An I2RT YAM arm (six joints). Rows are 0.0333 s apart.
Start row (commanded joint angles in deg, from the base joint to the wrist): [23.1 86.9 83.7 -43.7 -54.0 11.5]
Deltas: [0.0 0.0 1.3 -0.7 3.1 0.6]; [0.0 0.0 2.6 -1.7 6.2 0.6]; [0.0 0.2 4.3 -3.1 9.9 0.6]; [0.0 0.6 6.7 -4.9 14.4 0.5]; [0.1 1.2 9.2 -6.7 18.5 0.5]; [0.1 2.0 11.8 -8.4 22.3 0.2]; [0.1 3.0 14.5 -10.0 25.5 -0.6]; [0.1 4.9 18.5 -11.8 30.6 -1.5]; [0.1 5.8 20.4 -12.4 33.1 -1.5]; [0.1 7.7 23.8 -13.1 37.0 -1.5]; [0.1 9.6 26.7 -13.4 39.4 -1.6]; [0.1 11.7 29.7 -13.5 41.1 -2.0]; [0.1 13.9 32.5 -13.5 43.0 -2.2]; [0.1 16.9 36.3 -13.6 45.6 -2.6]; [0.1 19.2 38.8 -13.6 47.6 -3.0]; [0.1 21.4 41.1 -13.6 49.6 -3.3]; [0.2 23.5 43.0 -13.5 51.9 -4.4]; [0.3 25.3 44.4 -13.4 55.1 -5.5]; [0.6 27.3 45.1 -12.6 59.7 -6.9]
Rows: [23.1 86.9 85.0 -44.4 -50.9 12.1]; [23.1 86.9 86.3 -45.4 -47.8 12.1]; [23.1 87.1 88.0 -46.8 -44.1 12.1]; [23.1 87.5 90.4 -48.6 -39.6 12.0]; [23.2 88.1 92.9 -50.4 -35.5 12.0]; [23.2 88.9 95.5 -52.1 -31.7 11.7]; [23.2 89.9 98.2 -53.7 -28.5 10.9]; [23.2 91.8 102.2 -55.5 -23.4 10.0]; [23.2 92.7 104.1 -56.1 -20.9 10.0]; [23.2 94.6 107.5 -56.8 -17.0 10.0]; [23.2 96.5 110.4 -57.1 -14.6 9.9]; [23.2 98.6 113.4 -57.2 -12.9 9.5]; [23.2 100.8 116.2 -57.2 -11.0 9.3]; [23.2 103.8 120.0 -57.3 -8.4 8.9]; [23.2 106.1 122.5 -57.3 -6.4 8.5]; [23.2 108.3 124.8 -57.3 -4.4 8.2]; [23.3 110.4 126.7 -57.2 -2.1 7.1]; [23.4 112.2 128.1 -57.1 1.1 6.0]; [23.7 114.2 128.8 -56.3 5.7 4.6]
